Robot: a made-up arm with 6 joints.
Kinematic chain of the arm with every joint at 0, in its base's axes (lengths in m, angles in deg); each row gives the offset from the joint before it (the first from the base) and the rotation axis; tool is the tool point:
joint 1: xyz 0 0 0.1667 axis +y
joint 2: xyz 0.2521 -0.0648 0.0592 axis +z
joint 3: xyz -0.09 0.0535 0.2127 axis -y
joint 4: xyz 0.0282 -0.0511 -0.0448 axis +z
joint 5: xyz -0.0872 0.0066 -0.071 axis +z
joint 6: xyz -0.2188 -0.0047 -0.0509 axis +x
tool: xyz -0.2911 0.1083 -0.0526
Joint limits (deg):
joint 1: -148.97..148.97
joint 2: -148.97..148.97
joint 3: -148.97..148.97
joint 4: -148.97..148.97
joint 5: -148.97..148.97
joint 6: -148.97..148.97
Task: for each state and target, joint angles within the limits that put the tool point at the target. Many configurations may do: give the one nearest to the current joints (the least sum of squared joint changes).
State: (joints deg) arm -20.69 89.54 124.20 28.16 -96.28 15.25
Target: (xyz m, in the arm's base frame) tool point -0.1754 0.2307 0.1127
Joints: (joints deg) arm -55.84 78.86 115.83 24.68 -77.63 7.44
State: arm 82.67 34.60 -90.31 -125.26 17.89 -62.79
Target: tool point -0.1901 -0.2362 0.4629
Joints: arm 83.89 60.02 -97.01 -141.04 5.37 -59.82
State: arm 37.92 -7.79 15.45 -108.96 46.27 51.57
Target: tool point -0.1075 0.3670 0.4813
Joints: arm 21.47 0.73 -14.06 -86.85 55.98 54.96
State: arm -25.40 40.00 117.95 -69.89 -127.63 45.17
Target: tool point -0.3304 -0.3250 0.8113
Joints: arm -32.60 34.29 128.81 -65.40 -124.99 49.02
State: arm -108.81 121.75 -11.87 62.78 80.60 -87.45
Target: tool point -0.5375 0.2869 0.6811
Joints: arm -134.31 147.40 -26.65 41.43 47.31 -82.73
